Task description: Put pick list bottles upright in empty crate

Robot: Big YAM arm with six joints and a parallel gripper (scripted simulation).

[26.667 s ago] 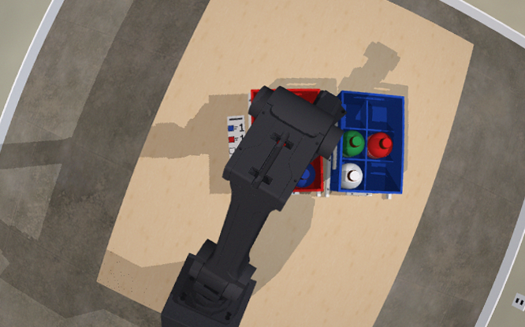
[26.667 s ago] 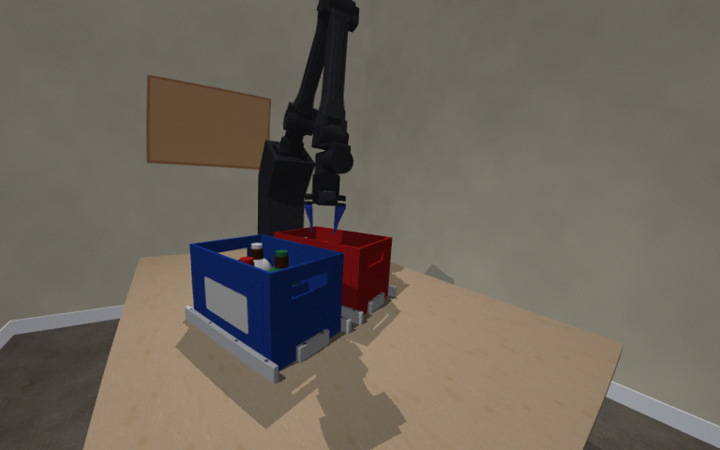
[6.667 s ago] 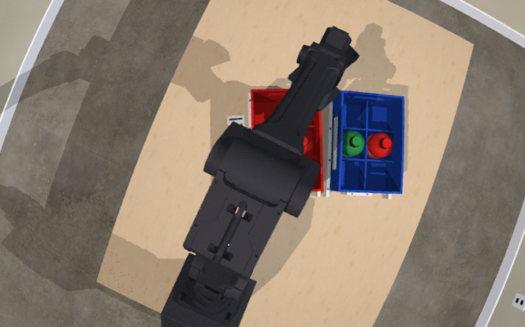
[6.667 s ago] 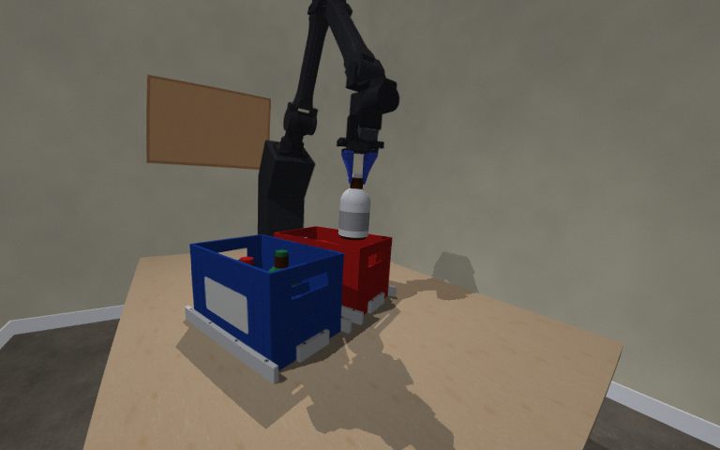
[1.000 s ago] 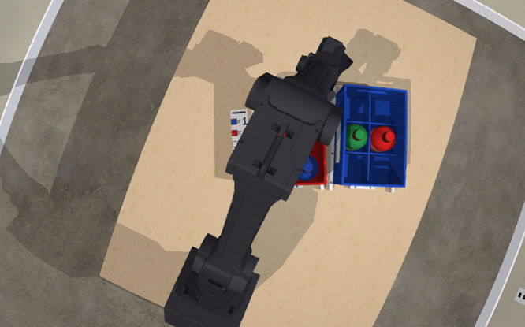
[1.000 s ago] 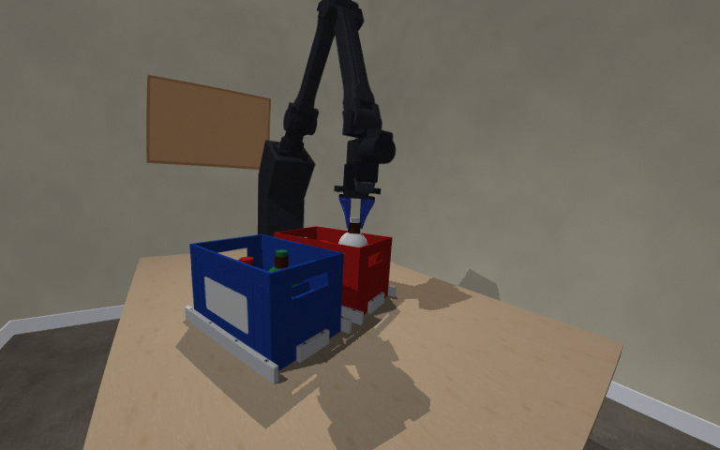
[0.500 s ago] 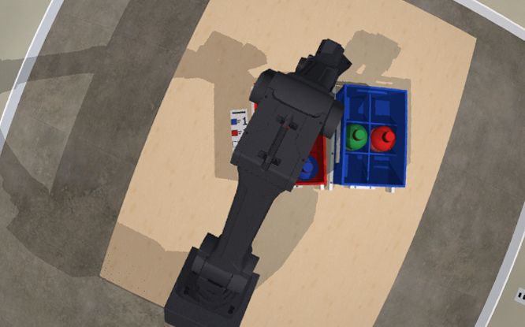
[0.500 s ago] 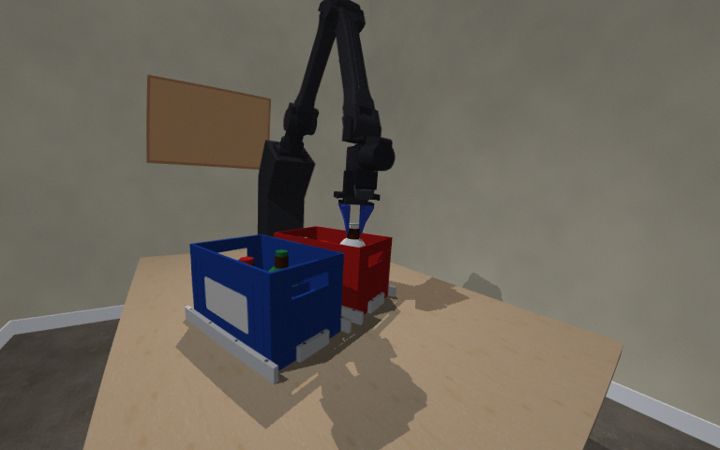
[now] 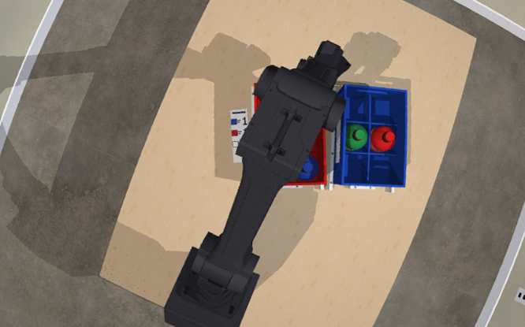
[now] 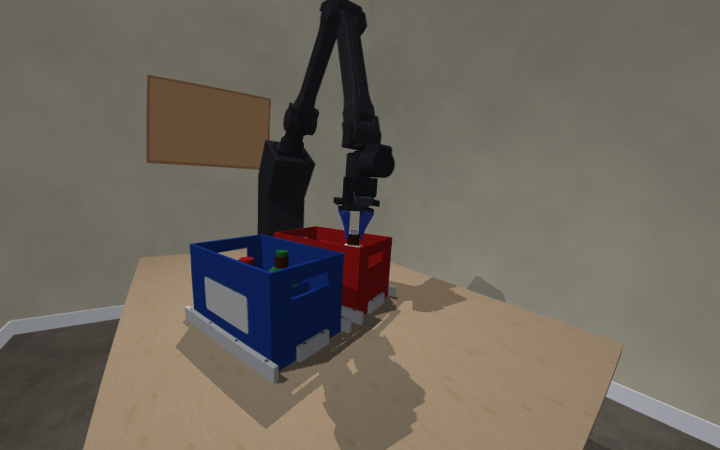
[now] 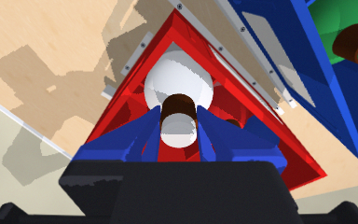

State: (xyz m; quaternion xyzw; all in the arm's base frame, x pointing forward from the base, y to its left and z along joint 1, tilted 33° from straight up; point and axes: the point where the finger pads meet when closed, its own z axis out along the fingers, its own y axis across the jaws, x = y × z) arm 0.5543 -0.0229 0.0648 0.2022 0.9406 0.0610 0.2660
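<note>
My gripper is now 10 mm past the white-label bottle and 60 mm above it. Also, from my hand: red crate (100 mm behind, 110 mm below); then green-label bottle (30 mm behind, 170 mm to the right, 100 mm below); then blue-label bottle (170 mm behind, 70 mm to the right, 100 mm below).
</note>
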